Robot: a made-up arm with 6 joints.
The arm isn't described. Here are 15 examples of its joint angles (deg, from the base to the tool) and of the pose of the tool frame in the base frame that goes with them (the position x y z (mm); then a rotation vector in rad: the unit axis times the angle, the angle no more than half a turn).
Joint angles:
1: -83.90 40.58 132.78 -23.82 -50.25 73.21
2: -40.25 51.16 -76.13 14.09 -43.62 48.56
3: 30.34 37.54 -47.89 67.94 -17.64 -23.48
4: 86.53 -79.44 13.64 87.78 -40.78 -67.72
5: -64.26 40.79 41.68 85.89 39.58 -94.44
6: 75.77 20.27 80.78 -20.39 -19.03 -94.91
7: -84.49 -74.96 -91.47 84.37 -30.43 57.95
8: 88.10 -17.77 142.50 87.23 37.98 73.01
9: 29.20 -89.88 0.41 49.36 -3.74 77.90
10: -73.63 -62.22 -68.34 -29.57 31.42 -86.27
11: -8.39 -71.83 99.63 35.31 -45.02 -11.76
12: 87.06 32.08 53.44 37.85 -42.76 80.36
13: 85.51 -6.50 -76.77 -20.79 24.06 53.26
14: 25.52 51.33 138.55 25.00 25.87 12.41
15: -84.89 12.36 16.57 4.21 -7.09 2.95
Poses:
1: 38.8 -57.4 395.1 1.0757 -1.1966 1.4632
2: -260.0 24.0 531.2 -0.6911 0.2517 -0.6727
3: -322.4 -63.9 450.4 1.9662 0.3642 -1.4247
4: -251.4 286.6 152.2 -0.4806 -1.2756 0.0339
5: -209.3 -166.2 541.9 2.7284 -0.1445 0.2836
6: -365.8 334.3 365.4 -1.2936 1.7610 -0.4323
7: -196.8 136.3 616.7 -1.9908 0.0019 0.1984
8: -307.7 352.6 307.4 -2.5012 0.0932 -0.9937
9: -36.9 -64.6 261.8 0.2664 0.6031 1.4871
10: -57.2 -94.7 728.4 -0.7659 1.5149 1.7706
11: -217.8 -56.9 150.1 -1.5154 -1.3451 -0.1555
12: -433.0 307.9 350.0 2.5018 0.0904 -0.8684
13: -460.5 100.2 435.4 -0.1444 0.0911 -0.1427
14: -312.1 209.3 249.0 -2.6362 1.1294 0.3349
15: -188.8 -193.5 616.9 0.0483 -0.1545 0.9706
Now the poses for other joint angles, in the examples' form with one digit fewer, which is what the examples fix.
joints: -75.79 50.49 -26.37 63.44 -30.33 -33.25
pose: -278 -136 549 1.432 -0.259 0.350
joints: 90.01 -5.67 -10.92 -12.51 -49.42 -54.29
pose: -426 143 220 -2.587 -0.057 -0.568
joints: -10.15 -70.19 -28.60 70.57 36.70 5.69
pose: -115 -67 528 -0.024 0.750 0.427
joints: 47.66 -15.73 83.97 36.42 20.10 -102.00
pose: -404 87 211 -1.184 0.341 0.232
